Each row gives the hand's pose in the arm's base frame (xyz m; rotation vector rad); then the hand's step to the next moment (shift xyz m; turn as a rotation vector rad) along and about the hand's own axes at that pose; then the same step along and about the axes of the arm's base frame.
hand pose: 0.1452 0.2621 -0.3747 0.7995 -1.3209 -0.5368
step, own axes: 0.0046 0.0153 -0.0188 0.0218 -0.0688 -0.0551
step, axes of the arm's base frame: 0.0178 0.0101 0.0138 0.0644 -0.0484 -0.0420
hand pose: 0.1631 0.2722 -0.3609 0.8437 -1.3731 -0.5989
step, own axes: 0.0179 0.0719 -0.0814 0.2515 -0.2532 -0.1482
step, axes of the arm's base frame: 0.0750 0.0413 0.0692 0.2051 -0.3231 -0.0532
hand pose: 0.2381 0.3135 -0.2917 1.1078 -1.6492 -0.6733
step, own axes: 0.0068 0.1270 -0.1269 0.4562 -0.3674 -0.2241
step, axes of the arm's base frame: 0.0740 0.0578 0.1532 0.2985 -0.5504 -0.0352
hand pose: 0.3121 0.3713 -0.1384 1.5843 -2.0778 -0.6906
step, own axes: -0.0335 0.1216 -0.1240 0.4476 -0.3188 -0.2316
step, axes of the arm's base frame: -0.0069 0.0437 0.1712 0.2688 -0.5323 0.0006
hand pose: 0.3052 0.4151 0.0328 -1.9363 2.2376 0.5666
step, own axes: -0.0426 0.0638 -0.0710 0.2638 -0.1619 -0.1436
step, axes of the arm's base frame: -0.0447 0.0207 0.0922 0.1341 -0.3135 0.0120
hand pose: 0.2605 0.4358 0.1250 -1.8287 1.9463 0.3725
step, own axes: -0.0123 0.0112 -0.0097 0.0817 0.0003 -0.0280
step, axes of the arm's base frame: -0.0120 0.0070 0.0133 -0.0063 -0.0847 -0.0157
